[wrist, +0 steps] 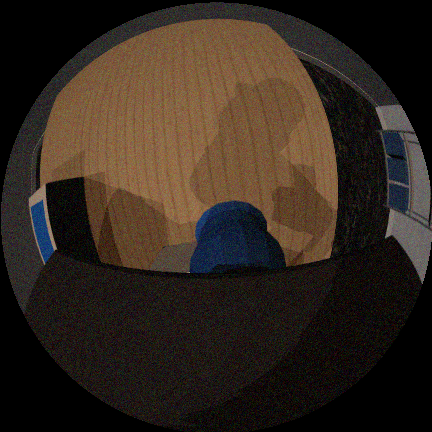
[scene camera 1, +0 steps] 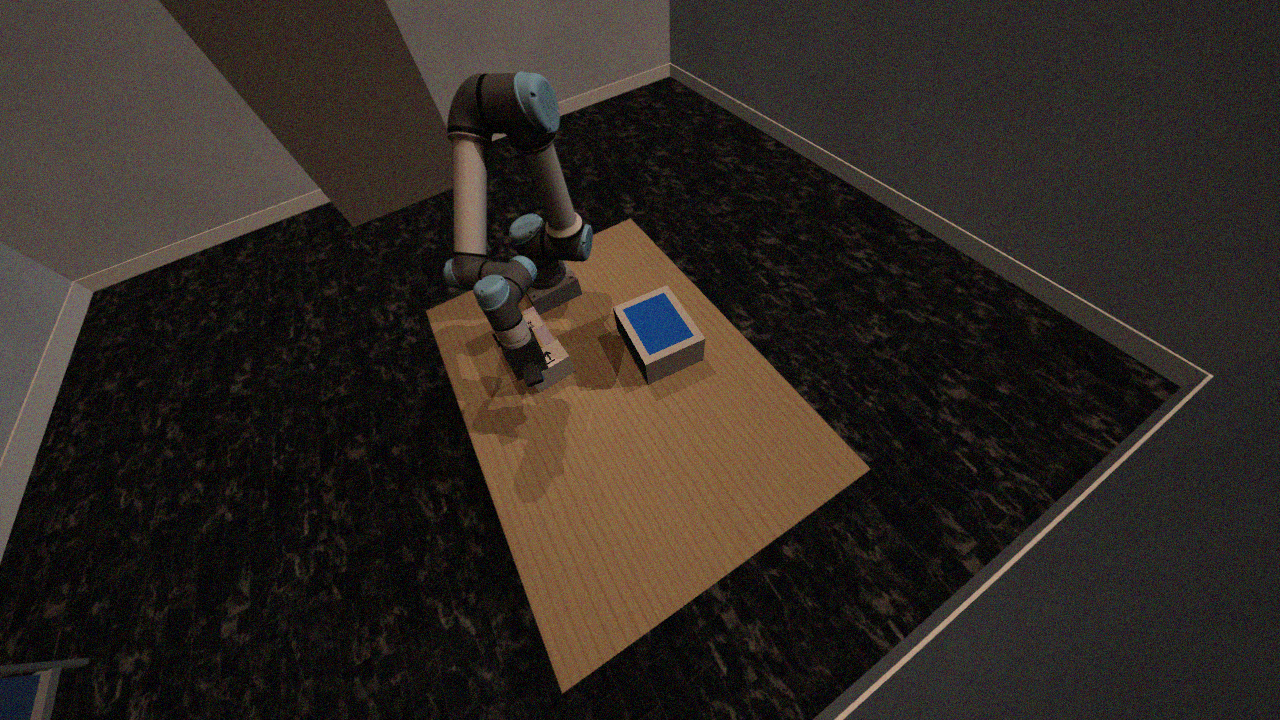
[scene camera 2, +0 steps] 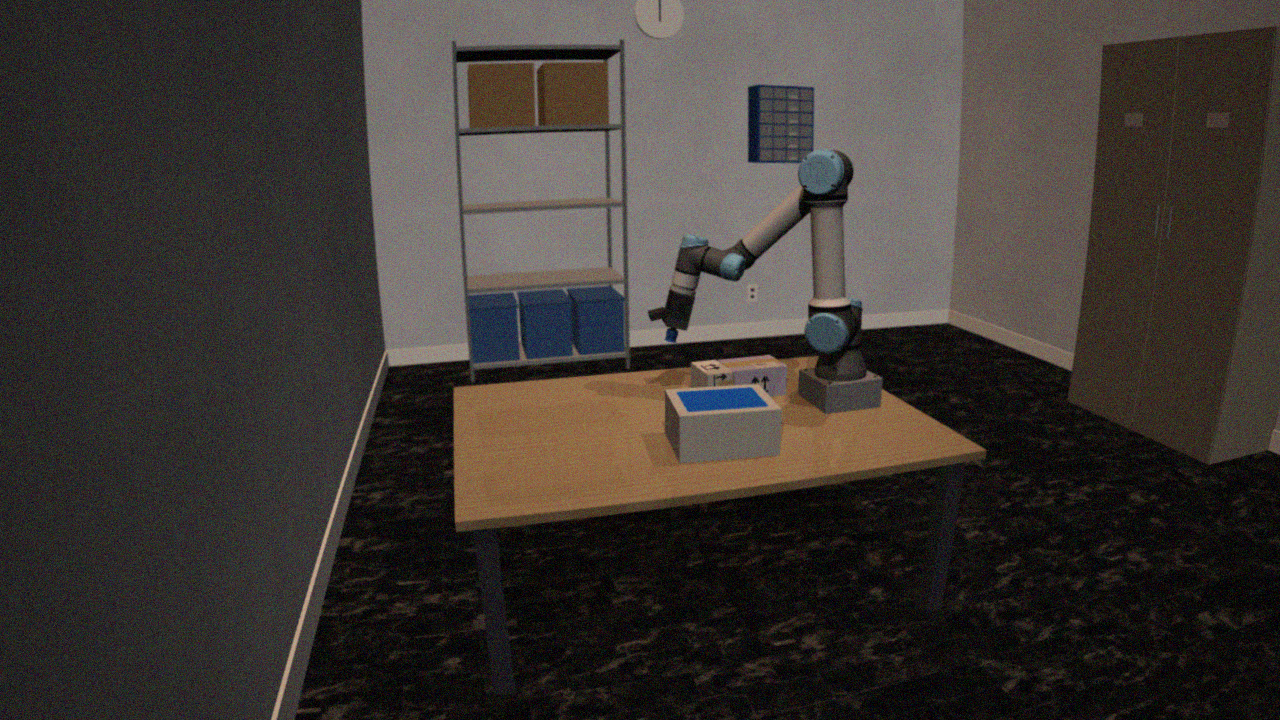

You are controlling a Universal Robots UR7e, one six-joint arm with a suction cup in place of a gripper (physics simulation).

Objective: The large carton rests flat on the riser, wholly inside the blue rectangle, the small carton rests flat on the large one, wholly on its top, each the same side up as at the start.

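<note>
A pale tan carton (scene camera 1: 559, 361) (scene camera 2: 709, 366), apparently the small one, and a pinkish carton (scene camera 1: 542, 331) (scene camera 2: 759, 379), apparently the large one, sit close together on the table near the arm base. Whether they touch is unclear. Part of a grey carton face (wrist: 174, 257) shows beside the cup in the wrist view. The riser (scene camera 1: 677, 360) (scene camera 2: 729, 437) (wrist: 65, 215) bears the blue rectangle (scene camera 1: 657, 323) (scene camera 2: 723, 399) (wrist: 42, 232), with no carton on it. My suction gripper (scene camera 2: 671, 335) (wrist: 232, 222) is open, tilted and holds nothing, above table height. Its cup is hidden in scene camera 1.
The wooden table (scene camera 1: 680, 501) (scene camera 2: 554, 447) (wrist: 150, 110) carries the arm base (scene camera 1: 556, 291) (scene camera 2: 839, 391) beside the cartons. The riser stands across from them. A shelf unit (scene camera 2: 460, 223) stands behind the table, and a tall cabinet (scene camera 2: 1154, 232) stands at the right.
</note>
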